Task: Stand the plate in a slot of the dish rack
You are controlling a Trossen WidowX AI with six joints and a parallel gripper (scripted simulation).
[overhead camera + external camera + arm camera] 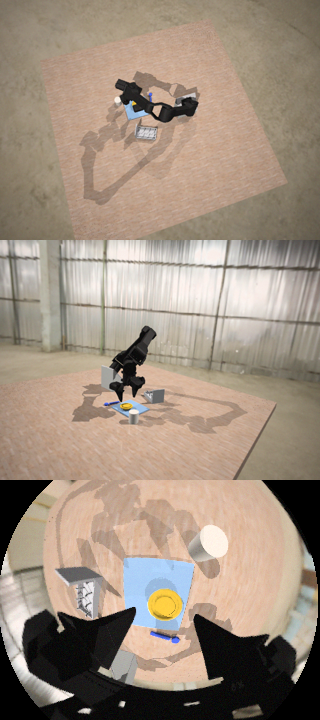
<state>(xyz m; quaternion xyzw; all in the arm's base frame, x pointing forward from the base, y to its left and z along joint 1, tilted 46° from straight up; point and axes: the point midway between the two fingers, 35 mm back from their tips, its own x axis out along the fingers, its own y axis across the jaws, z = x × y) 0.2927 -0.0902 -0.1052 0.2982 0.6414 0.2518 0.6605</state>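
My gripper tip is 10 mm past the yellow plate and 40 mm above it. From my gripper tip the other things lie so: blue spoon 110 mm behind, 20 mm to the right, 50 mm below; then white cup 100 mm ahead, 60 mm to the right, 30 mm below; then light blue mat 20 mm to the left, 50 mm below.
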